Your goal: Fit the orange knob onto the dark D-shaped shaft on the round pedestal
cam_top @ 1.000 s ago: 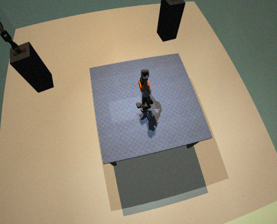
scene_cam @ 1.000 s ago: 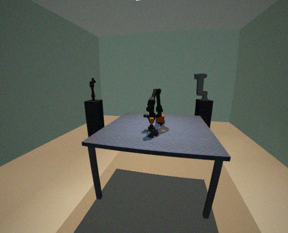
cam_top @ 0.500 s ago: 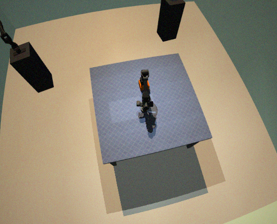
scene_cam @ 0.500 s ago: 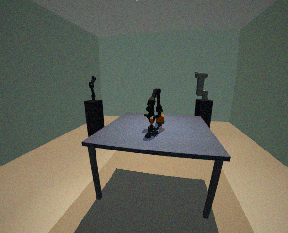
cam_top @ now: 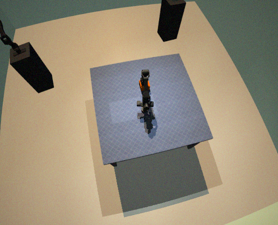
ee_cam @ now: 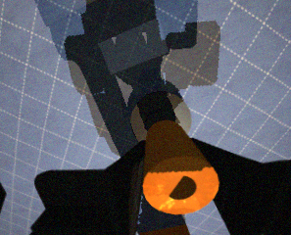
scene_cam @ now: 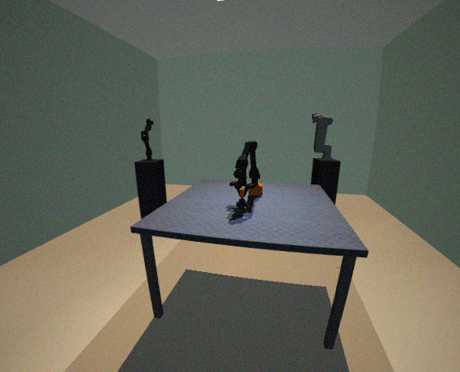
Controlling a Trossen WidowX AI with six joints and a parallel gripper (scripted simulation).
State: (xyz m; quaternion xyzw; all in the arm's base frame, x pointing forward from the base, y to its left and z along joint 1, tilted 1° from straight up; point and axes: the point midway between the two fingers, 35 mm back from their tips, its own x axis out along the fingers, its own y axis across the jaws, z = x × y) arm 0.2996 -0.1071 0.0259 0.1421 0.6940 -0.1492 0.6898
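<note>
The orange knob is 20 mm above my gripper tip. The rest, counted from my gripper tip: dark shaft: 40 mm below.
</note>
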